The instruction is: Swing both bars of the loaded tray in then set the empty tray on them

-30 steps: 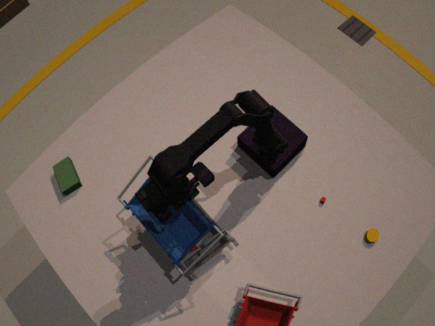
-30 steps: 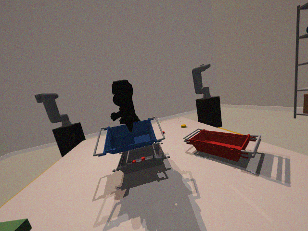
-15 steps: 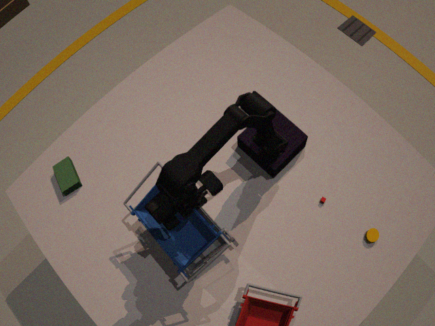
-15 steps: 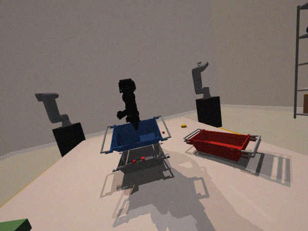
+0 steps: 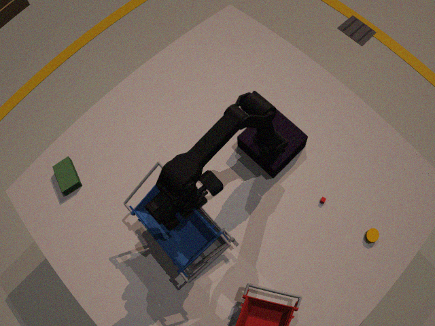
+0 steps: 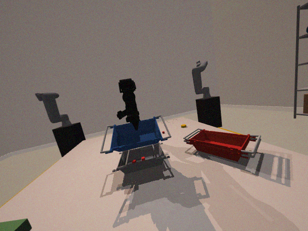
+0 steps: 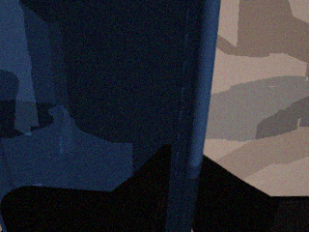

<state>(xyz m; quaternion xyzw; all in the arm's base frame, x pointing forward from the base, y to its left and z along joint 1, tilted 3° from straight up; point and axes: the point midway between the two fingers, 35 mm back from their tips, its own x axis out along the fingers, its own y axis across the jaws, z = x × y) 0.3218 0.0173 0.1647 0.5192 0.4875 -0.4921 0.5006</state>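
Right now my gripper tip is 70 mm short of the blue tray. From my gripper tip the other things lie so: yellow disc 400 mm behind, 440 mm to the left, 170 mm below; green block 270 mm ahead, 460 mm to the right, 160 mm below.
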